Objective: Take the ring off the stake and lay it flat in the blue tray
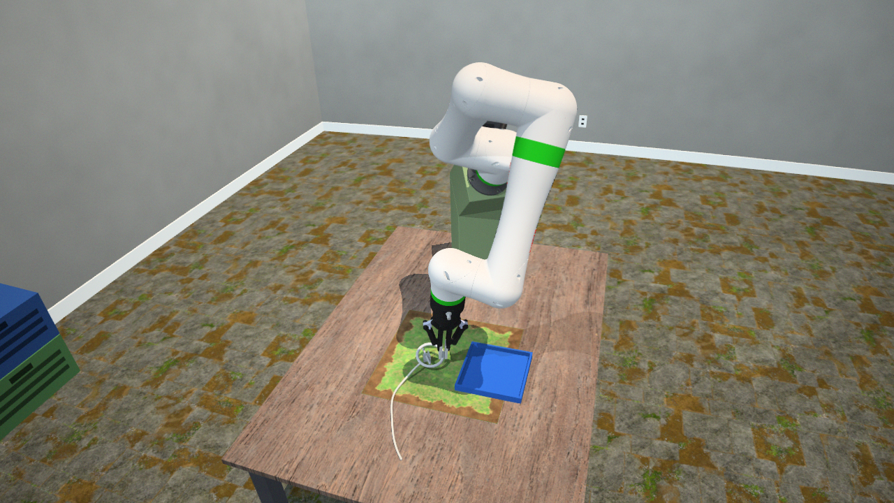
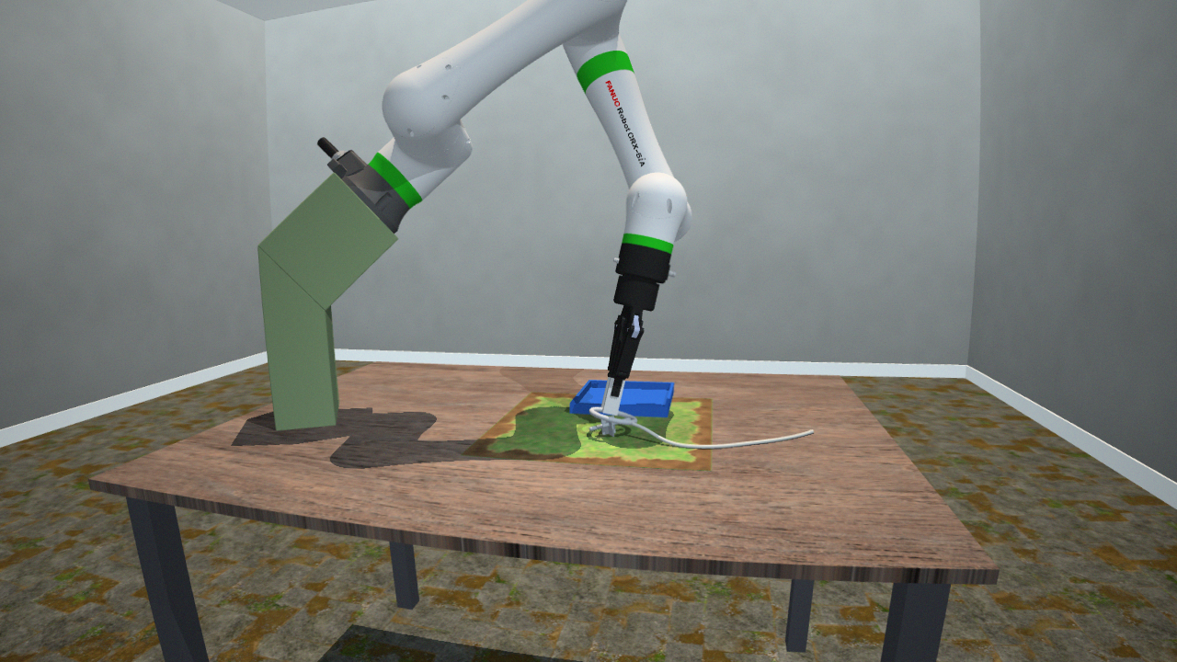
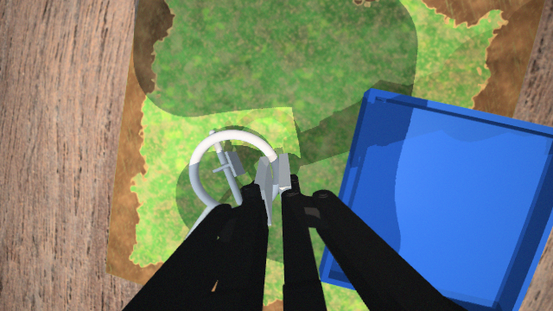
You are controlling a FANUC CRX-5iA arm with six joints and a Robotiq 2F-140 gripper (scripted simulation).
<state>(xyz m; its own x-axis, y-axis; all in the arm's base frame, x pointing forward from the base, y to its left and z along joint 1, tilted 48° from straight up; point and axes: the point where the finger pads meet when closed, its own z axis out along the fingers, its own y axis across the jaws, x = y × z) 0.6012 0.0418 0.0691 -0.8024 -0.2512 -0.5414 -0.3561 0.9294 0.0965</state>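
Right now my hand is 1 cm short of the white ring, 4 cm to the left of it and 3 cm above it. Also, from my hand: mat 2 cm behind, 7 cm below; then grey stake 1 cm ahead, 5 cm to the right, 5 cm below; then blue tray 3 cm behind, 16 cm to the left, 5 cm below.
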